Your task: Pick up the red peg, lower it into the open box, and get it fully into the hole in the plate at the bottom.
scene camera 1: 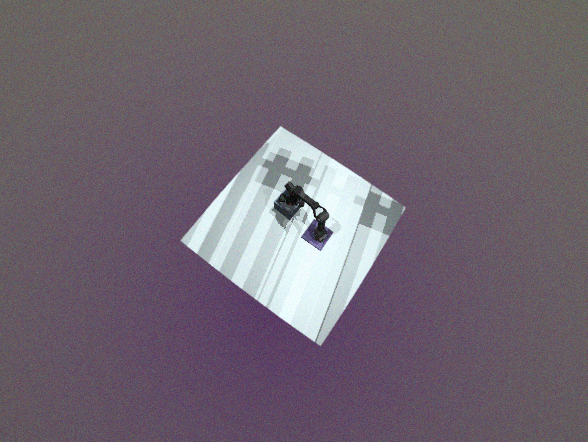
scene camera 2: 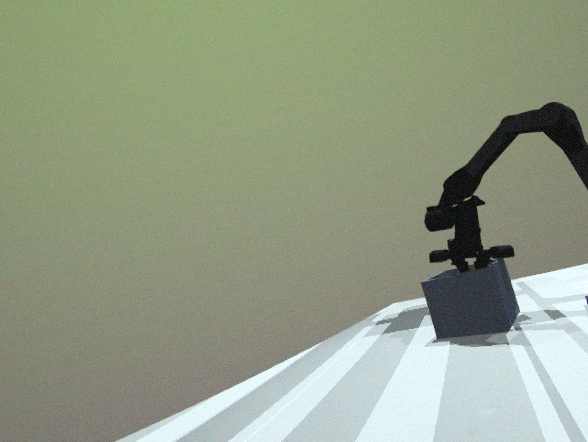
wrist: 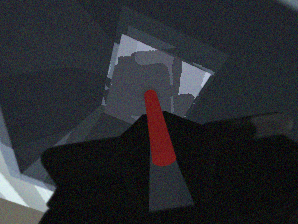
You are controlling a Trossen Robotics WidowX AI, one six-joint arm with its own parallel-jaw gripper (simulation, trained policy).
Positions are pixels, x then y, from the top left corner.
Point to a plate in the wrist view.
140, 66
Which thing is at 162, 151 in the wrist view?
A red peg.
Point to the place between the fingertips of the gripper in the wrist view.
154, 117
